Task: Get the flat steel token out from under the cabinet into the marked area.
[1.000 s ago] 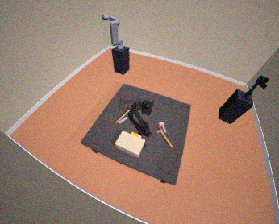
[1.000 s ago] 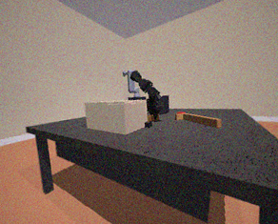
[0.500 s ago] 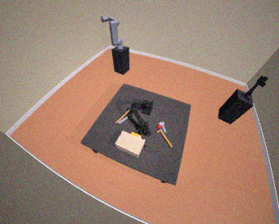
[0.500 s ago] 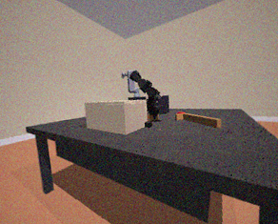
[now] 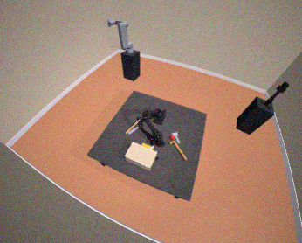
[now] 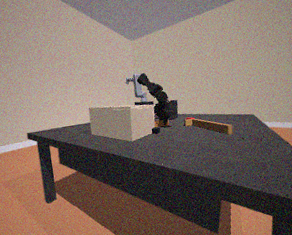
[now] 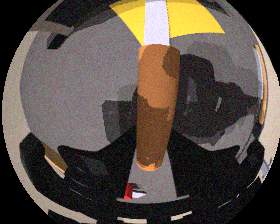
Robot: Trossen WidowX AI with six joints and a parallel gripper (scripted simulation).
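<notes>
Now: gripper tip 150 mm past the small red piece, 120 mm to the right of it and 10 mm below it. The rest, counted from my gripper tip: steel token (190 mm ahead, 120 mm to the right); then grey bar (10 mm ahead, 380 mm to the right).
</notes>
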